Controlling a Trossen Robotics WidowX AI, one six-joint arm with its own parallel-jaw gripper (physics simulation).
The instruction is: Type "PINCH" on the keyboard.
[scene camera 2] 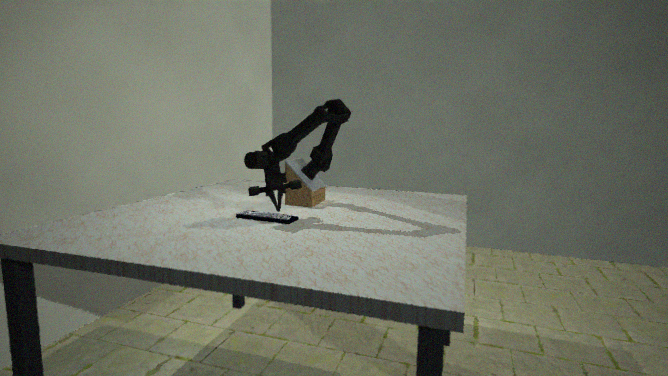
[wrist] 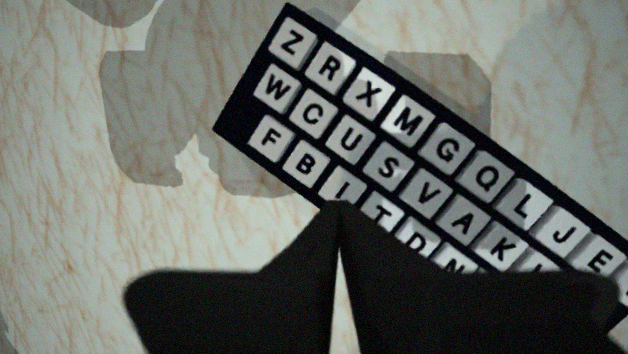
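Pixels of known places: gripper, fingertip midpoint: (scene camera 2: 278,211) (wrist: 337,209); arm's base, link origin: (scene camera 2: 308,173).
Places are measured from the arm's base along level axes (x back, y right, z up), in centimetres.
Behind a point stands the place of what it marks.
The black keyboard (scene camera 2: 267,217) {x -36.9, y 5.1, z -10.9 cm} (wrist: 235,119) {x -32.9, y -3.4, z -11.1 cm} with light grey letter keys lies on the table, slanting from upper left to lower right in the wrist view. My gripper (scene camera 2: 278,209) {x -31.1, y 2.9, z -10.0 cm} (wrist: 337,209) {x -31.1, y 2.9, z -10.0 cm} is shut and empty. Its tips are over the near edge of the I key (wrist: 343,186) {x -32.0, y 2.8, z -10.6 cm} in the wrist view; whether they touch it I cannot tell. The C key (wrist: 313,114) {x -34.5, y 0.3, z -10.6 cm} and the N key (wrist: 454,265) {x -30.7, y 8.8, z -10.6 cm} show, the N key partly behind the fingers. The H key is mostly hidden, with a part of a key at the fingers' edge. The P key does not show in the wrist view.
A wooden block (scene camera 2: 299,192) {x -9.4, y 1.2, z -6.7 cm} with a sloped grey top stands behind the keyboard, under the arm's base. The pale speckled table (scene camera 2: 350,265) {x -73.0, y -28.9, z -12.4 cm} has a dark edge at its front. The arm's shadow falls across the table and around the keyboard. Walls stand behind the table.
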